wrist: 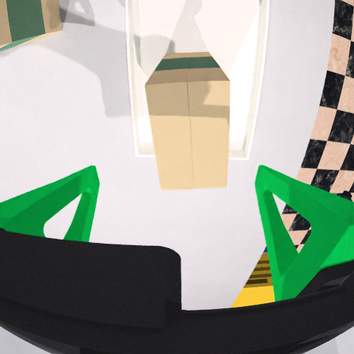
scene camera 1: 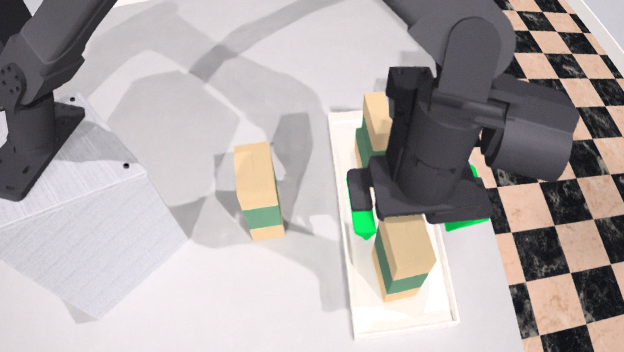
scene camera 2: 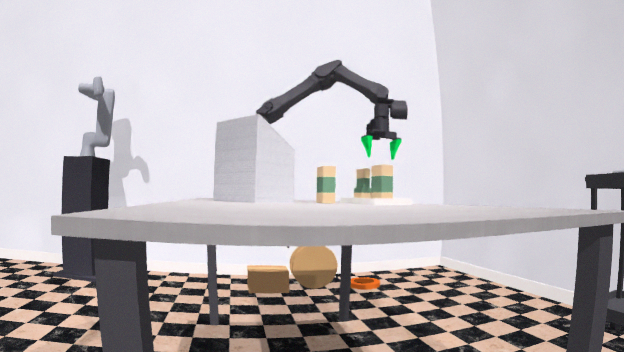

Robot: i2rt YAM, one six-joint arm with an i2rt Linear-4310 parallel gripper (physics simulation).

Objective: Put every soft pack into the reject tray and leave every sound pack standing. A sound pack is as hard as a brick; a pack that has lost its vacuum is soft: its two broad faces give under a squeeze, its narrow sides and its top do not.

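Seen in the pictures: gripper, fingertip midpoint: [scene camera 1: 406, 230] [scene camera 2: 381, 158]; arm's base at its link origin: [scene camera 1: 34, 147] [scene camera 2: 255, 135].
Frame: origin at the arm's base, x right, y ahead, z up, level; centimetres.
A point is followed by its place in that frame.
Observation:
My gripper [scene camera 1: 407, 233] @(y 46.7, x 4.8, z -7.8 cm) [scene camera 2: 381, 158] @(y 46.7, x 4.8, z -7.8 cm) [wrist: 176, 174] is open and empty above the front pack, one green finger on either side. The front pack [scene camera 1: 407, 250] @(y 47.2, x 6.1, z -10.4 cm) [scene camera 2: 382, 182] @(y 46.3, x 8.3, z -16.8 cm) [wrist: 195, 140], tan with a green band, stands upright in the white reject tray [scene camera 1: 405, 330] @(y 48.9, x 13.0, z -22.5 cm) [scene camera 2: 402, 201] @(y 52.7, x 12.6, z -23.5 cm) [wrist: 132, 100]; its shape looks even. The back pack [scene camera 1: 376, 117] @(y 43.8, x -14.2, z -10.3 cm) [scene camera 2: 363, 175] @(y 43.5, x -11.1, z -13.3 cm) stands in the tray's back part, its upper part narrower than its lower, stepped part; the arm partly hides it. A third pack [scene camera 1: 255, 180] @(y 28.0, x -3.1, z -10.7 cm) [scene camera 2: 326, 185] @(y 27.2, x -1.1, z -17.9 cm) [wrist: 30, 22] stands upright on the table, left of the tray.
A pale grey block [scene camera 1: 100, 240] @(y 8.7, x 7.8, z -9.5 cm) [scene camera 2: 235, 160] @(y -5.8, x 8.9, z -10.3 cm) carries the arm's base at the left. The table's right edge, with checkered floor [scene camera 1: 565, 240] beyond it, runs close beside the tray. A yellow object [wrist: 255, 290] shows behind the right finger in the wrist view.

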